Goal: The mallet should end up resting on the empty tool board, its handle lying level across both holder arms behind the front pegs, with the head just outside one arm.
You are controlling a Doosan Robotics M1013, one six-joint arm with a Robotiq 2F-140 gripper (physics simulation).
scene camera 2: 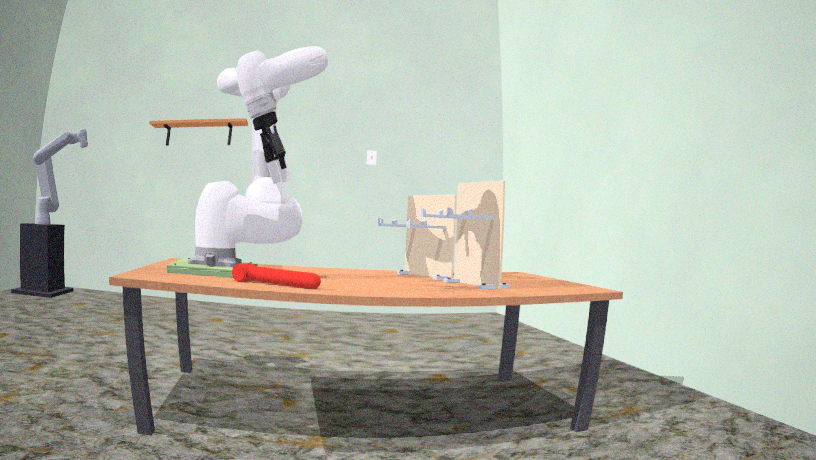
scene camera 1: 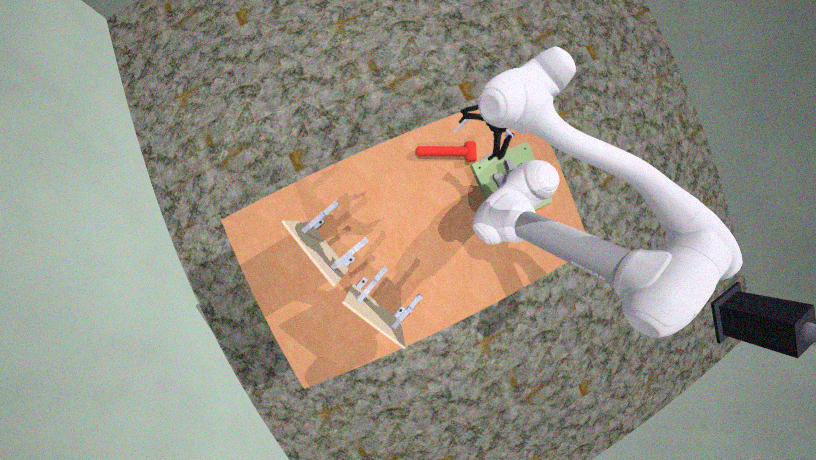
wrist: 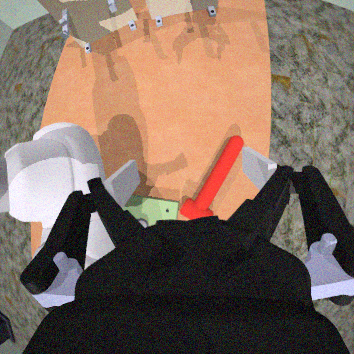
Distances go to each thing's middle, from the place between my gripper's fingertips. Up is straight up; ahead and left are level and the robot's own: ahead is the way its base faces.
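I find the red mallet point(scene camera 2: 247, 271) 260 mm below my hand; it is also 50 mm to the right of my hand and 10 mm behind it.
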